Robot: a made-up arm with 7 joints. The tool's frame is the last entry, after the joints.
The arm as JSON. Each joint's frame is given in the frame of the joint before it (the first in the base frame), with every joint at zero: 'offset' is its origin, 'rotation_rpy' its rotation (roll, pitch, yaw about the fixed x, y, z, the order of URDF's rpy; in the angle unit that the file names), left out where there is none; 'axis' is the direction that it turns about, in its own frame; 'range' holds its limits. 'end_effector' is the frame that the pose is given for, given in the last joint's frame.
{
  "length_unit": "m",
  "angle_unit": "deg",
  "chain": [
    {
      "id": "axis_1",
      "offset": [
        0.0,
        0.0,
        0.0
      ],
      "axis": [
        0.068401,
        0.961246,
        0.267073
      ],
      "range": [
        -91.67,
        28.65
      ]
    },
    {
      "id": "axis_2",
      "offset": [
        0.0,
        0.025,
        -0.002
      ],
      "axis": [
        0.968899,
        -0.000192,
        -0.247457
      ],
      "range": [
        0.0,
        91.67
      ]
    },
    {
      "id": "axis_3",
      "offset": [
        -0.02,
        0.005,
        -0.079
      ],
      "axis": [
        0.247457,
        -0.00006,
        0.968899
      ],
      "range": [
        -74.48,
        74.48
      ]
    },
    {
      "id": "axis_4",
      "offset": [
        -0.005,
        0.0,
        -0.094
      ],
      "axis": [
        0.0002,
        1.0,
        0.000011
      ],
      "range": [
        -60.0,
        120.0
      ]
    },
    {
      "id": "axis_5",
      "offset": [
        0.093,
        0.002,
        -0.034
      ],
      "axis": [
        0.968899,
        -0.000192,
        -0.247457
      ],
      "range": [
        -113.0,
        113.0
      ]
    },
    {
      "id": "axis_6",
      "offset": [
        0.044,
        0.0,
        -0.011
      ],
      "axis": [
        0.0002,
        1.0,
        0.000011
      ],
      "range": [
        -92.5,
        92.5
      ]
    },
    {
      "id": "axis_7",
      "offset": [
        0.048,
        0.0,
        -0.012
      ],
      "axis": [
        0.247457,
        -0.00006,
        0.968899
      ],
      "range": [
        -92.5,
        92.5
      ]
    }
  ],
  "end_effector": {
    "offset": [
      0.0,
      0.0,
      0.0
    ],
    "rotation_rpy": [
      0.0,
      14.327,
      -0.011
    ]
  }
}
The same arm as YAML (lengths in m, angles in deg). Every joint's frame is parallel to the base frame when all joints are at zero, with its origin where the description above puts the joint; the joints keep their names.
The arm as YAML. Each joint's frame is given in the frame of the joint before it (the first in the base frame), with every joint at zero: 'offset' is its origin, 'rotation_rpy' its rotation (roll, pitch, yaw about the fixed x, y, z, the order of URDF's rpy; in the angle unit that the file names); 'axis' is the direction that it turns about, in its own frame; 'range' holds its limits. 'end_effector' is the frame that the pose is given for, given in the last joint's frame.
length_unit: m
angle_unit: deg
chain:
  - id: axis_1
    offset: [0.0, 0.0, 0.0]
    rotation_rpy: [0.0, 0.0, 0.0]
    axis: [0.068403, 0.961235, 0.26711]
    range: [-91.67, 28.65]
  - id: axis_2
    offset: [0.0, 0.025, -0.002]
    rotation_rpy: [0.0, 0.0, 0.0]
    axis: [0.968889, -0.0002, -0.247497]
    range: [0.0, 91.67]
  - id: axis_3
    offset: [-0.02, 0.005, -0.079]
    rotation_rpy: [0.0, 0.0, 0.0]
    axis: [0.247497, -0.0001, 0.968889]
    range: [-74.48, 74.48]
  - id: axis_4
    offset: [-0.005, 0.0, -0.094]
    rotation_rpy: [0.0, 0.0, 0.0]
    axis: [0.0002, 1.0, 0.0]
    range: [-60.0, 120.0]
  - id: axis_5
    offset: [0.093, 0.002, -0.034]
    rotation_rpy: [0.0, 0.0, 0.0]
    axis: [0.968889, -0.0002, -0.247497]
    range: [-113.0, 113.0]
  - id: axis_6
    offset: [0.044, 0.0, -0.011]
    rotation_rpy: [0.0, 0.0, 0.0]
    axis: [0.0002, 1.0, 0.0]
    range: [-92.5, 92.5]
  - id: axis_7
    offset: [0.048, 0.0, -0.012]
    rotation_rpy: [0.0, 0.0, 0.0]
    axis: [0.247497, -0.0001, 0.968889]
    range: [-92.5, 92.5]
end_effector:
  offset: [0.0, 0.0, 0.0]
  rotation_rpy: [0.0, 14.33, -0.01]

